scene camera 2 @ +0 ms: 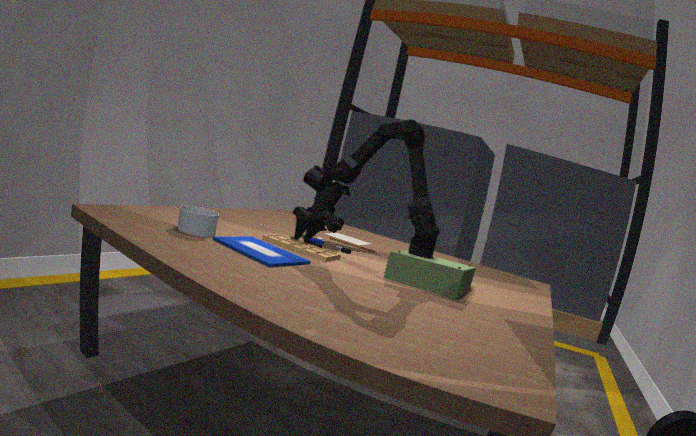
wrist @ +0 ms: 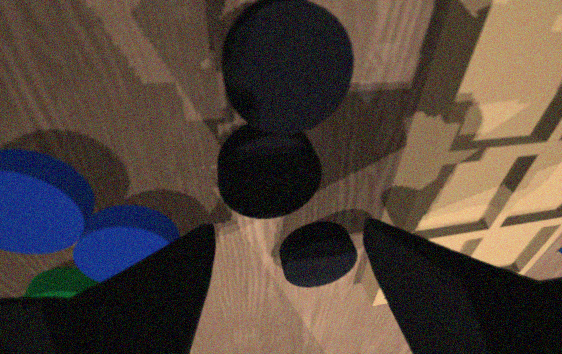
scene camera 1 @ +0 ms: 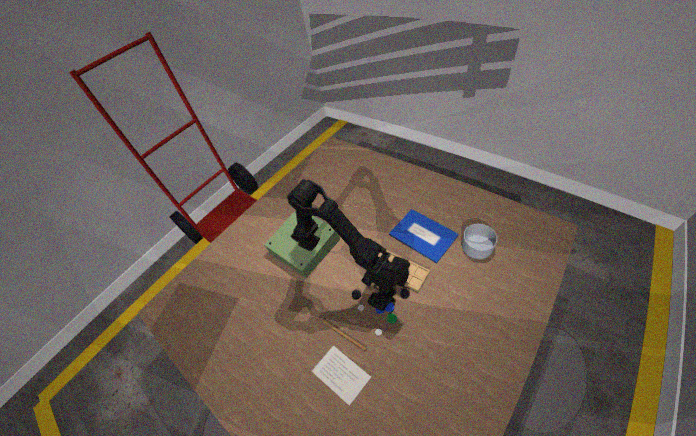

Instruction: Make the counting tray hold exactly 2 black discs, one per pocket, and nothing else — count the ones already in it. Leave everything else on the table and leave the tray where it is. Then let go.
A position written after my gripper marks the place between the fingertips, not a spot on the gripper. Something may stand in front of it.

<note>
On the table rest a tan counting tray (scene camera 2: 301,247), a grey bowl (scene camera 2: 197,221) and a green disc (wrist: 61,282). I also see my gripper (scene camera 2: 300,240).
The tan counting tray is seen too in the wrist view (wrist: 473,175). The grey bowl shows as well in scene camera 1 (scene camera 1: 479,240). My gripper also shows in the wrist view (wrist: 290,232) and in scene camera 1 (scene camera 1: 398,294). The wrist view misses the grey bowl: it is out of frame.
</note>
